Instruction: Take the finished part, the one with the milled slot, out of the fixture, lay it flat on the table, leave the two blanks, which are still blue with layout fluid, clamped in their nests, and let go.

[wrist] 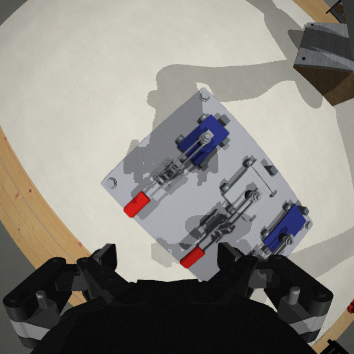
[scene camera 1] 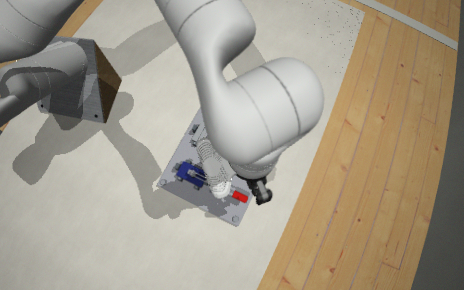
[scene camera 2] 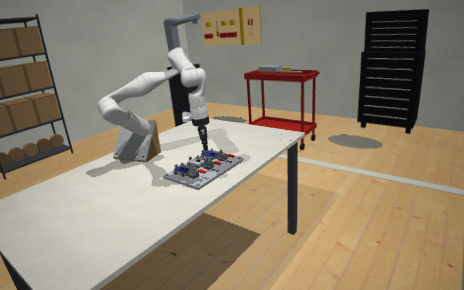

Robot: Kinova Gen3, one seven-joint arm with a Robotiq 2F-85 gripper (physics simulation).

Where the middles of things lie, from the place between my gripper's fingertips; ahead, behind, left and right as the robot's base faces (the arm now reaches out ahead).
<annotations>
Right now my hand is 15 cm above the fixture plate [scene camera 2: 210,175], 8 cm past it and 7 cm to the right of it. Also, from my hand: finished part [wrist: 255,175]: 13 cm below, 13 cm behind, 7 cm to the left.
</annotations>
